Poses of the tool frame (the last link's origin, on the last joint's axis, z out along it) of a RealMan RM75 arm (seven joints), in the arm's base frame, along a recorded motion.
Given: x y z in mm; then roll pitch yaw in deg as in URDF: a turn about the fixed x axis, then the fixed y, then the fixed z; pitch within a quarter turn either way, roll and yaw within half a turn.
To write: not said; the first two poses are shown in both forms.
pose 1, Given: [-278.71, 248.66, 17.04, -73.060, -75.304, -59.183]
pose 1, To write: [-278.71, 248.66, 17.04, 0.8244, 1.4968, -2.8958]
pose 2, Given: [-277.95, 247.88, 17.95, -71.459, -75.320, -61.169]
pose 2, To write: [-277.95, 247.88, 17.95, 0.8169, 1.4901, -2.8981]
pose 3, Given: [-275.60, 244.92, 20.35, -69.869, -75.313, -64.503]
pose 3, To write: [-275.60, 244.92, 20.35, 0.7858, 1.4834, -2.9003]
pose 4, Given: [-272.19, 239.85, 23.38, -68.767, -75.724, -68.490]
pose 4, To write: [-272.19, 239.85, 23.38, 0.7355, 1.4814, -2.9087]
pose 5, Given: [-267.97, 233.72, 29.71, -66.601, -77.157, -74.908]
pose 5, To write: [-267.97, 233.72, 29.71, 0.6626, 1.4824, -2.9353]
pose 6, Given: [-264.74, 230.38, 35.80, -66.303, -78.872, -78.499]
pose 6, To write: [-264.74, 230.38, 35.80, 0.6074, 1.4932, -2.9634]
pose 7, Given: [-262.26, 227.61, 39.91, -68.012, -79.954, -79.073]
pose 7, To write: [-262.26, 227.61, 39.91, 0.5691, 1.5054, -2.9788]
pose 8, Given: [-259.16, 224.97, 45.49, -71.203, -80.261, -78.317]
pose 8, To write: [-259.16, 224.97, 45.49, 0.5276, 1.5163, -2.9805]
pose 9, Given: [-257.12, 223.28, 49.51, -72.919, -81.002, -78.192]
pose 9, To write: [-257.12, 223.28, 49.51, 0.5007, 1.5248, -2.9914]
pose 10, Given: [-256.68, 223.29, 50.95, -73.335, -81.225, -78.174]
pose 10, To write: [-256.68, 223.29, 50.95, 0.4940, 1.5270, -2.9948]
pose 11, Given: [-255.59, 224.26, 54.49, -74.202, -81.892, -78.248]
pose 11, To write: [-255.59, 224.26, 54.49, 0.4782, 1.5324, -3.0054]
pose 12, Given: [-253.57, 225.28, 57.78, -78.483, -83.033, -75.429]
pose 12, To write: [-253.57, 225.28, 57.78, 0.4539, 1.5466, -3.0224]
